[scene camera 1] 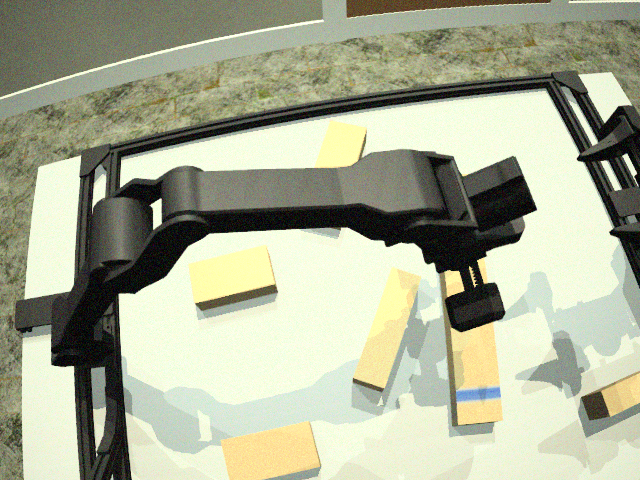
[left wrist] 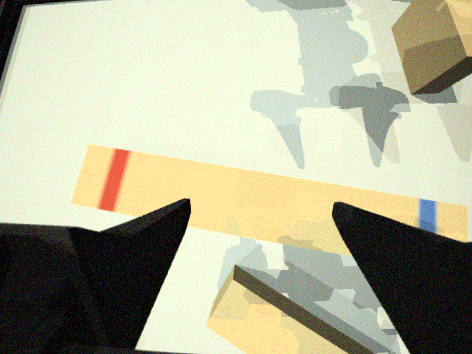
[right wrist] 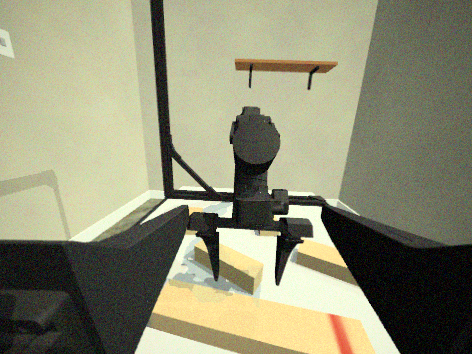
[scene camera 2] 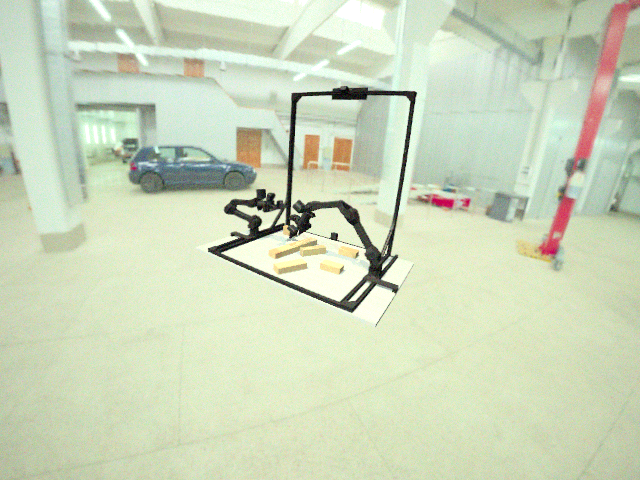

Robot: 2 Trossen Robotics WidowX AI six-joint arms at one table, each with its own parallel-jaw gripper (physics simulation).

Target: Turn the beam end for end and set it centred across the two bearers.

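Seen in the pictures: left gripper, fingertip midpoint: (scene camera 1: 474, 266) (left wrist: 261, 206) (right wrist: 246, 282) (scene camera 2: 294, 236); right gripper, fingertip midpoint: (scene camera 1: 594, 193) (right wrist: 254, 211) (scene camera 2: 283, 207); left arm's base, link origin: (scene camera 1: 94, 347) (scene camera 2: 374, 274); right arm's base, link origin: (scene camera 2: 254, 235).
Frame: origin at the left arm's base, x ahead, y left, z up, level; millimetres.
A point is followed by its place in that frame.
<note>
The long beam (scene camera 1: 478, 361) @(x 550, y -122, z 19 mm) (scene camera 2: 284, 250) @(x 555, y 101, z 17 mm) (left wrist: 280, 205) @(x 564, y -30, z 19 mm) (right wrist: 240, 320) @(x 575, y -12, z 19 mm) lies flat, with a red band near one end and a blue band near the other. The red end is hidden in scene camera 1. Two similar short blocks, perhaps the bearers, lie at the left in scene camera 1: one block (scene camera 1: 232, 276) @(x 236, y 69, z 19 mm) (scene camera 2: 331, 266) @(x 222, y 102, z 17 mm) and another block (scene camera 1: 271, 449) @(x 255, y -182, z 19 mm) (scene camera 2: 348, 252) @(x 239, y -158, z 11 mm). Which blocks are the bearers I cannot tell for sure. My left gripper (left wrist: 261, 206) @(x 562, y -6, z 78 mm) (right wrist: 246, 282) @(x 562, y -6, z 78 mm) is open and empty over the beam's middle. My right gripper (scene camera 1: 597, 195) @(x 664, y -12, z 248 mm) is open and empty, away from the beam.
A narrow block (scene camera 1: 387, 328) @(x 436, y -50, z 25 mm) (scene camera 2: 312, 250) @(x 428, y -22, z 15 mm) (left wrist: 255, 320) @(x 468, y -6, z 25 mm) (right wrist: 230, 265) @(x 470, y -35, z 23 mm) lies close beside the beam. Another block (scene camera 1: 341, 144) @(x 435, y 262, z 19 mm) (scene camera 2: 290, 266) @(x 397, y 248, z 16 mm) (right wrist: 322, 260) @(x 430, y 178, z 16 mm) is partly under my left arm in scene camera 1. A block (scene camera 1: 620, 395) @(x 734, y -227, z 44 mm) (left wrist: 432, 45) @(x 743, y -209, z 20 mm) lies across the beam's other side.
</note>
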